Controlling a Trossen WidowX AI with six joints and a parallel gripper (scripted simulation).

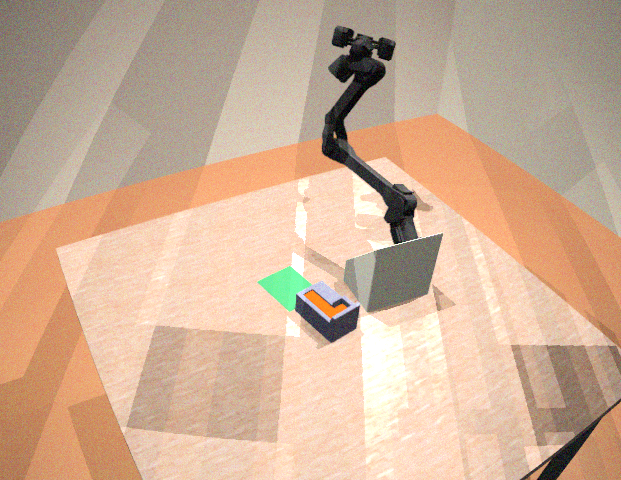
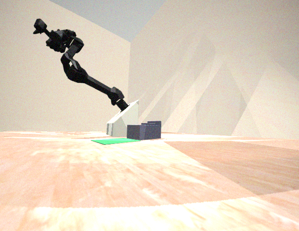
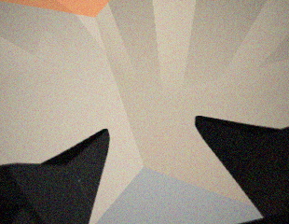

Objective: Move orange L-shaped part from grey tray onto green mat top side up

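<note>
My gripper tip is 52 cm to the right of the orange L-shaped part, 52 cm above it and 43 cm short of it. From my gripper tip the other things lie so: green mat 59 cm below, 45 cm ahead, 36 cm to the left.
</note>
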